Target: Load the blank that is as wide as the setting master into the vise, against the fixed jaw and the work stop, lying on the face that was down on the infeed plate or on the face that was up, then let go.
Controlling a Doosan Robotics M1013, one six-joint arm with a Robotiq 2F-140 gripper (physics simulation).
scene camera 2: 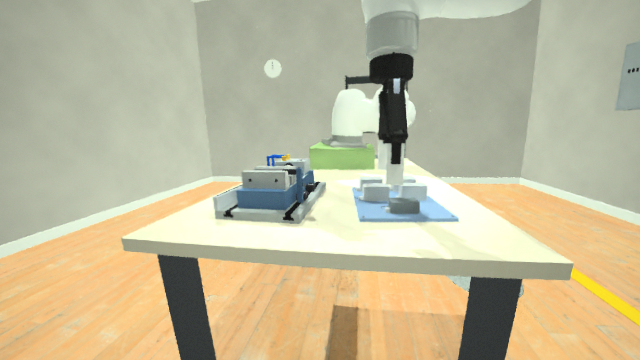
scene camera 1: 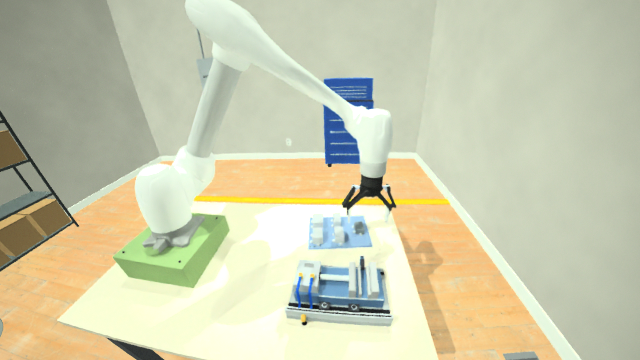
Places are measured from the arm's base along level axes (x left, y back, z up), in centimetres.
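Pixels of known places: gripper, between the fingertips: (scene camera 2: 388, 175) (scene camera 1: 367, 221); arm's base, origin of its link: (scene camera 2: 346, 145) (scene camera 1: 176, 231).
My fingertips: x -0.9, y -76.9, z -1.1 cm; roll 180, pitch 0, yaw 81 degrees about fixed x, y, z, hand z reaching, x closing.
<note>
For each thing: its top centre in the pictures, then the offset to it from my fingertips. "spot": a spot on its surface instead.
- infeed plate, centre of its top: (scene camera 2: 393, 199) (scene camera 1: 338, 230) dz -8.1, dx +4.8, dy +10.7 cm
- dark grey setting master, centre of its top: (scene camera 2: 403, 199) (scene camera 1: 359, 225) dz -5.6, dx +4.0, dy +1.9 cm
- vise, centre of its top: (scene camera 2: 279, 163) (scene camera 1: 339, 275) dz +1.0, dx -23.6, dy +15.2 cm
- grey base, a spot on its surface: (scene camera 1: 340, 317) spot: dz -5.0, dx -33.1, dy +16.4 cm
- dark upright piece, a spot on its surface: (scene camera 1: 362, 262) spot: dz +0.7, dx -19.8, dy +7.3 cm
My gripper (scene camera 1: 367, 217) (scene camera 2: 394, 175) is open and empty, pointing down above the infeed plate (scene camera 1: 355, 243) (scene camera 2: 435, 212). Its fingers spread left to right in scene camera 1 and line up in depth in scene camera 2. The dark grey setting master (scene camera 1: 359, 227) (scene camera 2: 404, 205) sits on the plate's outer side. Light blanks stand on the plate: two nearer the master (scene camera 1: 339, 234) (scene camera 1: 337, 219), two farther (scene camera 1: 317, 236) (scene camera 1: 318, 220). Their width differences are too small to tell. The vise (scene camera 1: 335, 290) (scene camera 2: 267, 198) has its end jaw (scene camera 1: 373, 280) (scene camera 2: 265, 179) at the outer end; no blank shows between the jaws.
The vise stands on a grey base (scene camera 1: 340, 317), with blue hoses (scene camera 1: 310, 292) and a dark upright piece (scene camera 1: 362, 262) near the jaws. The green robot pedestal (scene camera 1: 165, 270) (scene camera 2: 342, 157) is at the table's other end. The outer table edge (scene camera 2: 345, 262) lies beyond vise and plate.
</note>
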